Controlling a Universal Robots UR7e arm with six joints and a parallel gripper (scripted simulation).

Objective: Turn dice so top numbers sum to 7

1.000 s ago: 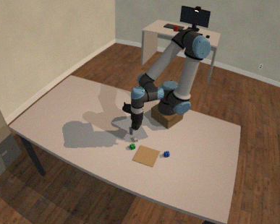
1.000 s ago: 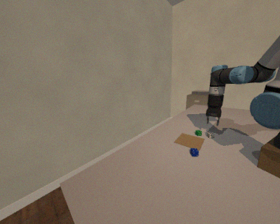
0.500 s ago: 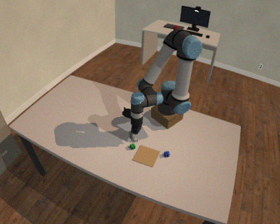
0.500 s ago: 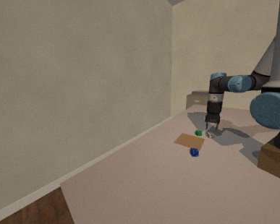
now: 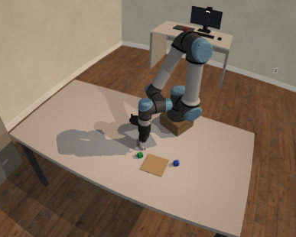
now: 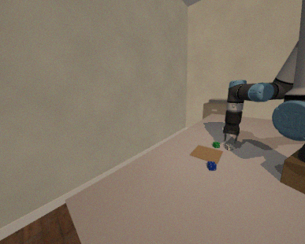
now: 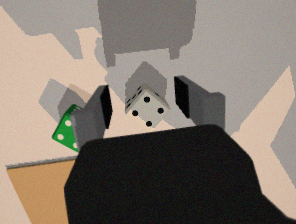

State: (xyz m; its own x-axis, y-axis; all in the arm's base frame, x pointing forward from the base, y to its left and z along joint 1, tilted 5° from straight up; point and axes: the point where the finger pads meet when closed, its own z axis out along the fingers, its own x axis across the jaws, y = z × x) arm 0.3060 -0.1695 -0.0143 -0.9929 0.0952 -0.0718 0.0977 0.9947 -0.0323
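The white die is 2 cm to the left of my hand and 4 cm below it. From my hand the other things lie so: blue die 5 cm ahead, 26 cm to the left, 4 cm below; green die 7 cm ahead, 2 cm to the left, 4 cm below; tan mat 10 cm ahead, 13 cm to the left, 6 cm below.
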